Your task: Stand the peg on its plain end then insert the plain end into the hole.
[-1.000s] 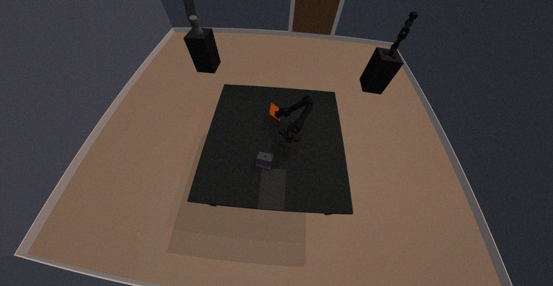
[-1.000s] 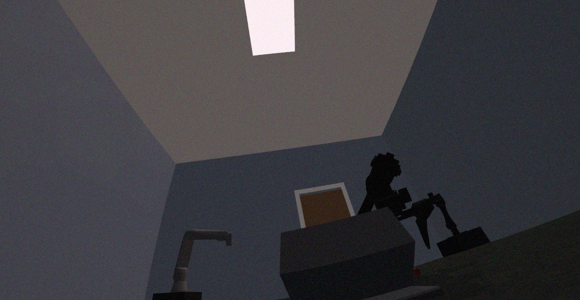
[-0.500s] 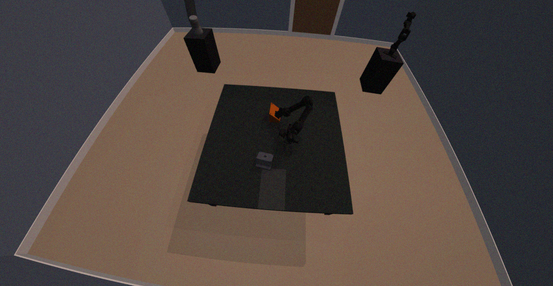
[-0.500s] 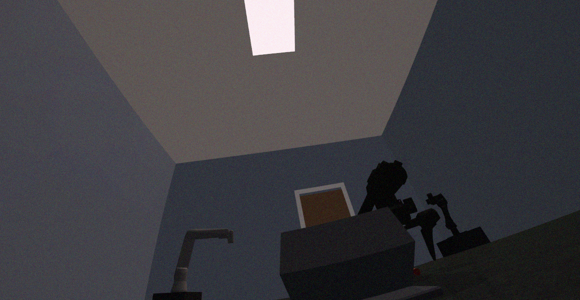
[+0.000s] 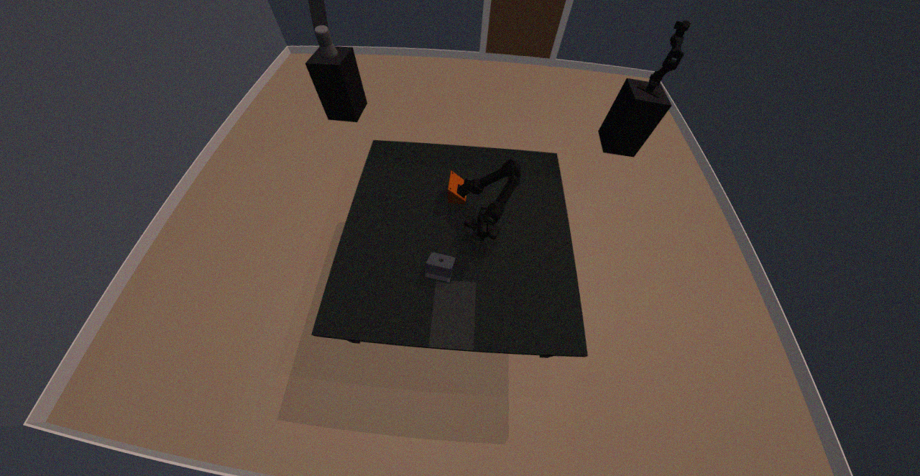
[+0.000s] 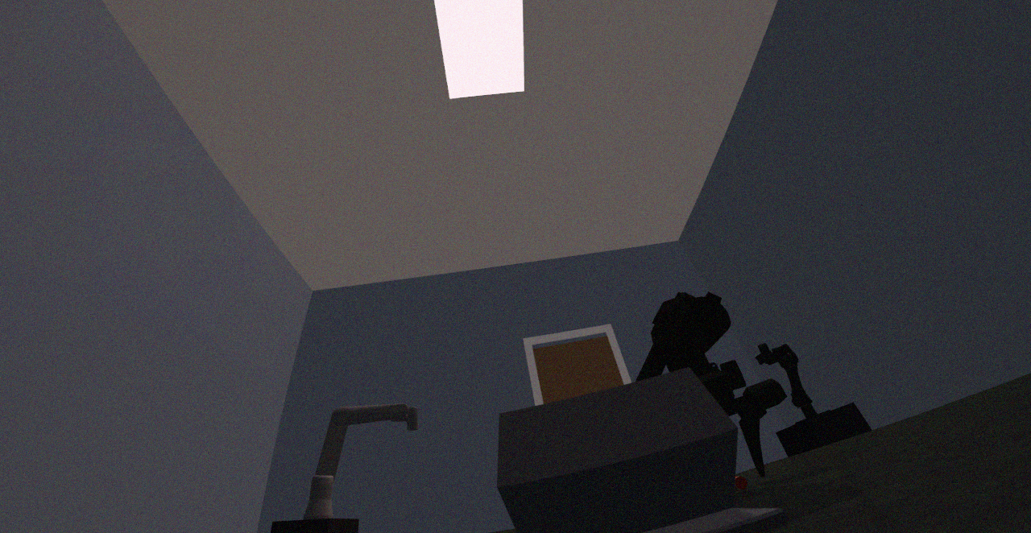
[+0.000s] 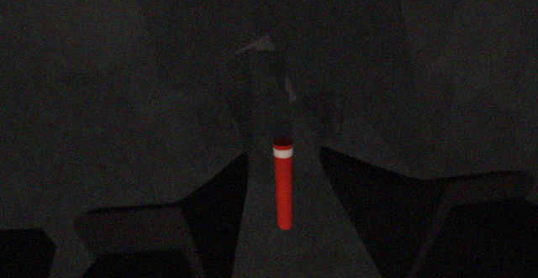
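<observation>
My gripper tip is 10 mm past the red peg. Round my gripper tip: grey sloped panel: 220 mm ahead, 180 mm to the right, 30 mm above.
</observation>
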